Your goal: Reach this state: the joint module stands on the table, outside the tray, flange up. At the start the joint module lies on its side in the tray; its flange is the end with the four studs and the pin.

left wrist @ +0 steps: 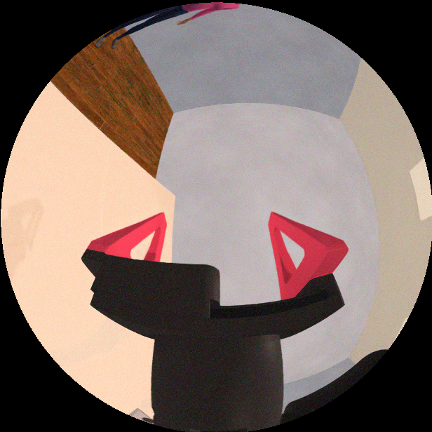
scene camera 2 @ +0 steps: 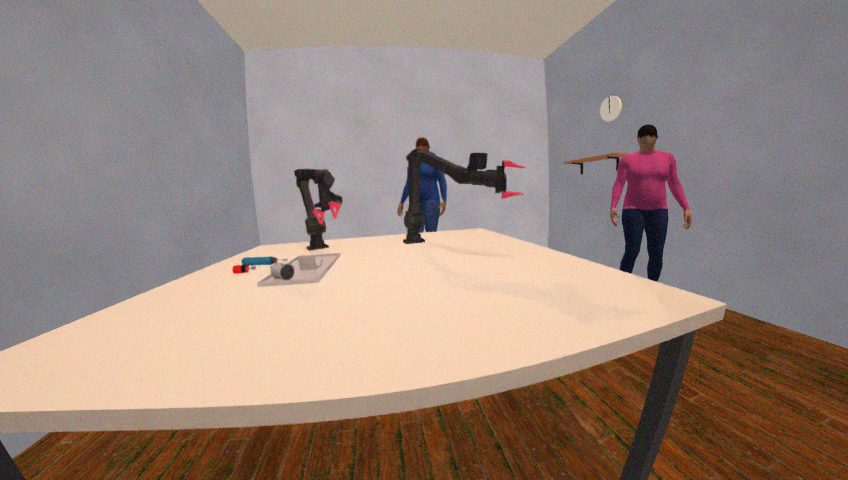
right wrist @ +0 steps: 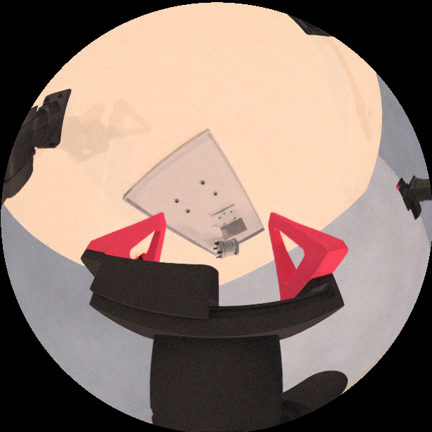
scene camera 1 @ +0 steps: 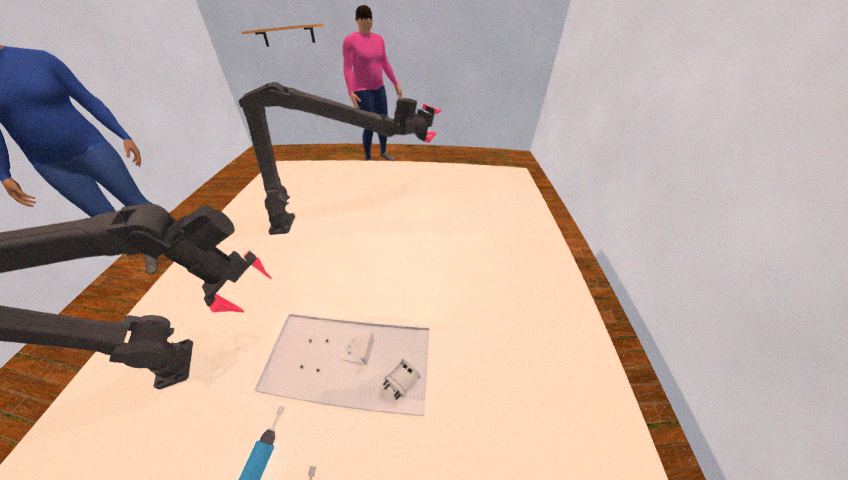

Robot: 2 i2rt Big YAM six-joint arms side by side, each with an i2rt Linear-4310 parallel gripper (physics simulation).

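Pixels of known places: left gripper, fingertip midpoint: (scene camera 2: 524,180) (scene camera 1: 437,122); right gripper, fingertip midpoint: (scene camera 2: 327,221) (scene camera 1: 257,294); left arm's base, origin of the base link: (scene camera 2: 413,242) (scene camera 1: 282,224); right arm's base, origin of the base link: (scene camera 2: 317,248) (scene camera 1: 176,364).
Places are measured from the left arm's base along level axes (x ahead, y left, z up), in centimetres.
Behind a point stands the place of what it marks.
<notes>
The joint module (scene camera 1: 402,378) {x 46.4, y -66.4, z 6.3 cm} (scene camera 2: 282,271) {x 49.9, y -64.8, z 4.3 cm} (right wrist: 228,248), a light grey cylinder, lies on its side in the tray (scene camera 1: 339,403) {x 30.9, y -69.1, z 0.4 cm} (scene camera 2: 330,263) {x 34.8, y -48.4, z 1.5 cm} (right wrist: 165,162). It is near the tray's lower right corner in scene camera 1, its dark studs pointing to the lower left. My right gripper (scene camera 1: 257,295) {x 13.7, y -48.1, z 18.0 cm} (scene camera 2: 327,221) {x 13.7, y -48.1, z 18.0 cm} (right wrist: 216,218) is open and empty, above the table and apart from the tray and the module. My left gripper (scene camera 1: 437,123) {x 69.0, y 22.5, z 31.2 cm} (scene camera 2: 523,179) {x 69.0, y 22.5, z 31.2 cm} (left wrist: 217,217) is open and empty, high up at the far side in scene camera 1, well away from the tray.
A white bracket block (scene camera 1: 358,348) {x 35.5, y -56.3, z 1.6 cm} (scene camera 2: 310,262) {x 39.0, y -56.0, z 3.9 cm} stands in the tray beside the module, with several small dark spots on the tray floor. A blue-handled screwdriver (scene camera 1: 259,456) {x 15.6, y -79.2, z 3.9 cm} (scene camera 2: 258,260) {x 15.4, y -82.9, z 2.7 cm} and a red-handled tool (scene camera 2: 241,268) {x 27.1, y -87.0, z 2.3 cm} lie beside the tray on the table (scene camera 1: 511,356) {x 75.5, y -63.4, z 0.0 cm}.
</notes>
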